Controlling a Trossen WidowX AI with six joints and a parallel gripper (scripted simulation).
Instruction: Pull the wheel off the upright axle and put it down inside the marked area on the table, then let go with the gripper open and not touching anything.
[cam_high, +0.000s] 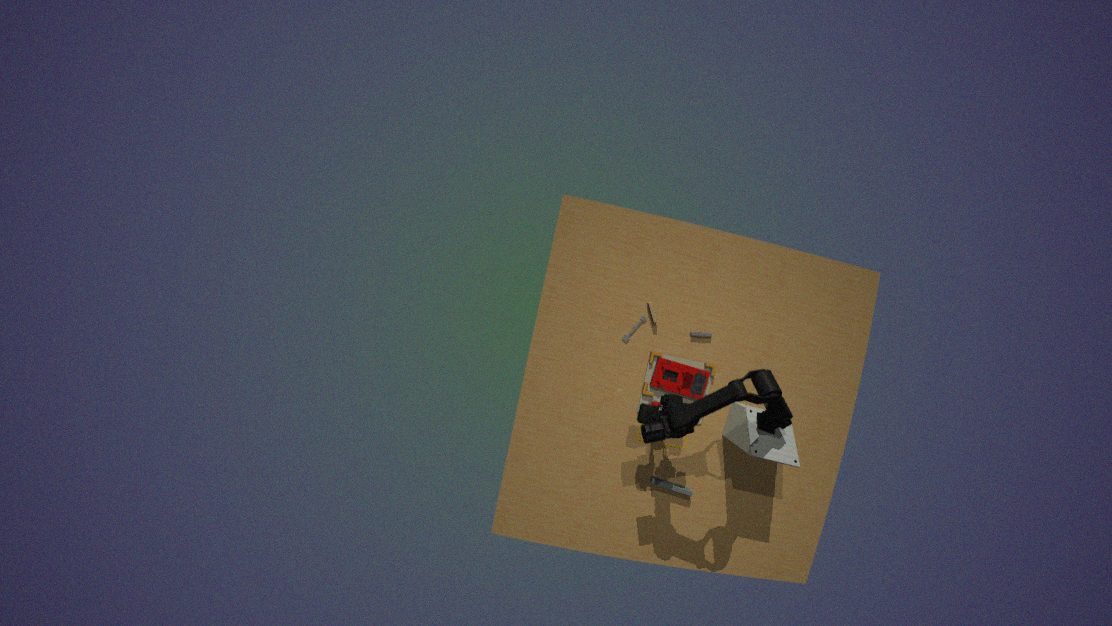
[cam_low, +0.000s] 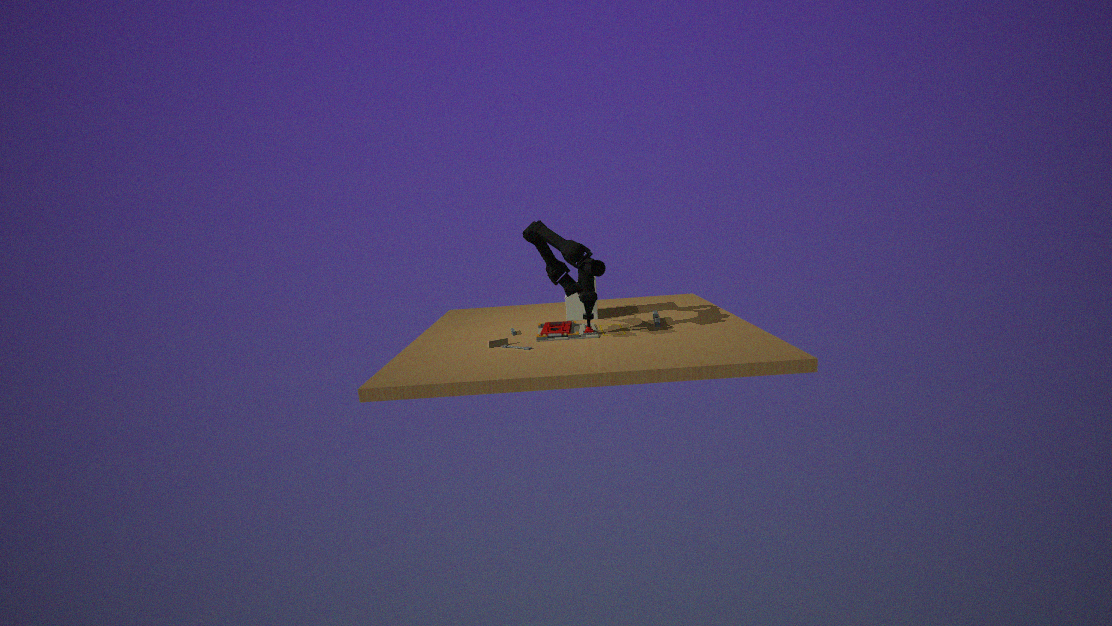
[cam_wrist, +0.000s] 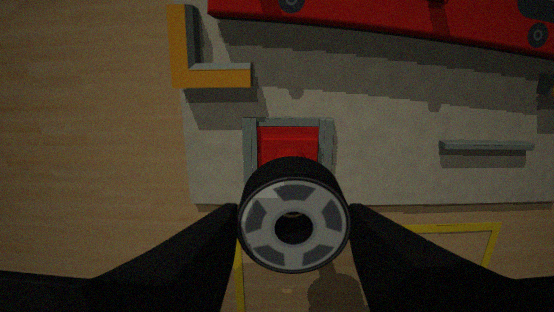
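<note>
Now: gripper tip 40 mm past the pale grey baseplate, 100 mm to the left of it and 60 mm above it.
</note>
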